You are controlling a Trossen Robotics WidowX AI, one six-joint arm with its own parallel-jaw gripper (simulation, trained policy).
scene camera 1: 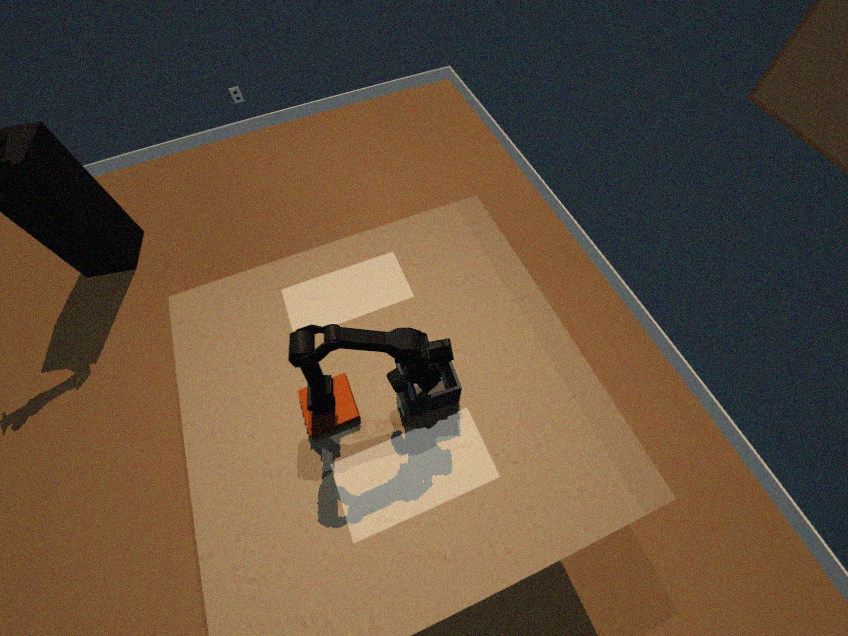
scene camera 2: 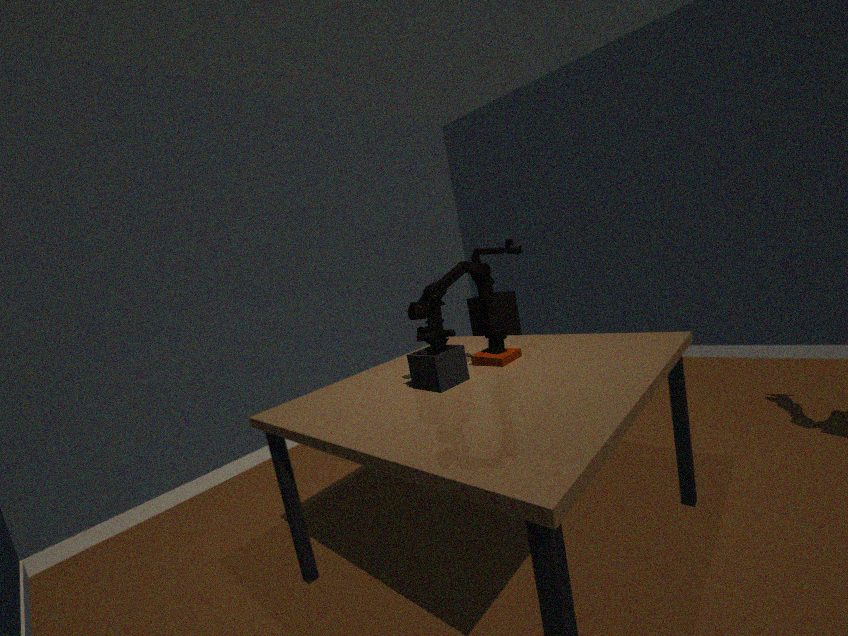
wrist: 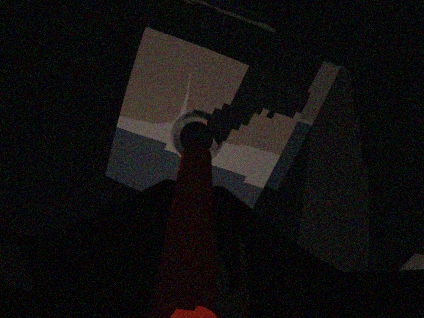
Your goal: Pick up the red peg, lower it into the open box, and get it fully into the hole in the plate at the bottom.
Labels:
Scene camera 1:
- gripper: 423, 374
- dark box: 451, 395
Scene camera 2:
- gripper: 439, 357
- dark box: 438, 373
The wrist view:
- gripper: 193, 194
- dark box: 340, 189
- plate: 173, 84

